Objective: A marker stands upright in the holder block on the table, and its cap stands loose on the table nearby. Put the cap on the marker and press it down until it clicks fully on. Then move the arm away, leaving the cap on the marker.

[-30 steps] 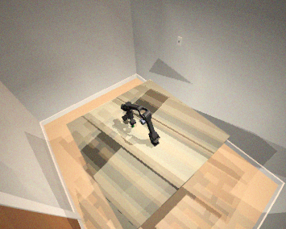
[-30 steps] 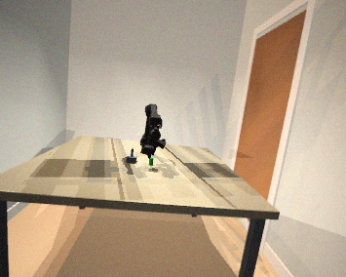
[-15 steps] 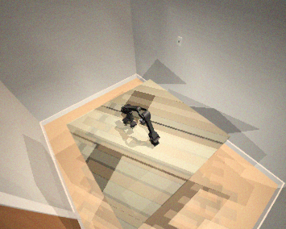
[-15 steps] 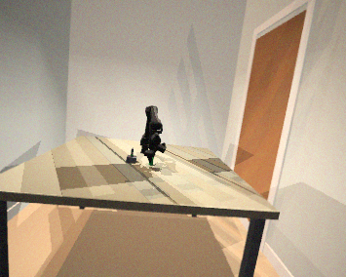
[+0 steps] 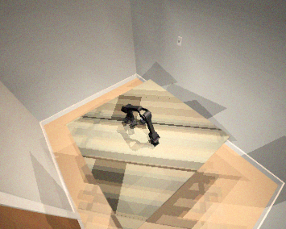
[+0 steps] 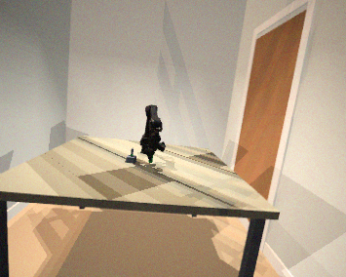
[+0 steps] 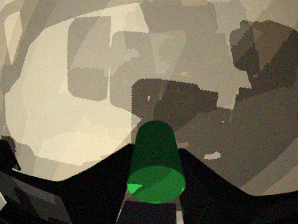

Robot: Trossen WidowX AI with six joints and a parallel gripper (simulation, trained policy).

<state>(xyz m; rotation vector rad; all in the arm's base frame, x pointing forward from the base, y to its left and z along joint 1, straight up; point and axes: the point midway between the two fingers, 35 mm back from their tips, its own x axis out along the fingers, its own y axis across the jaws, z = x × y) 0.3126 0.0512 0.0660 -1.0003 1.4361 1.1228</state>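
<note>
The holder block is 20 mm behind my gripper tip, 130 mm to the right of it and 10 mm below it. From my gripper tip the other things lie so: green cap: 10 mm above.
</note>
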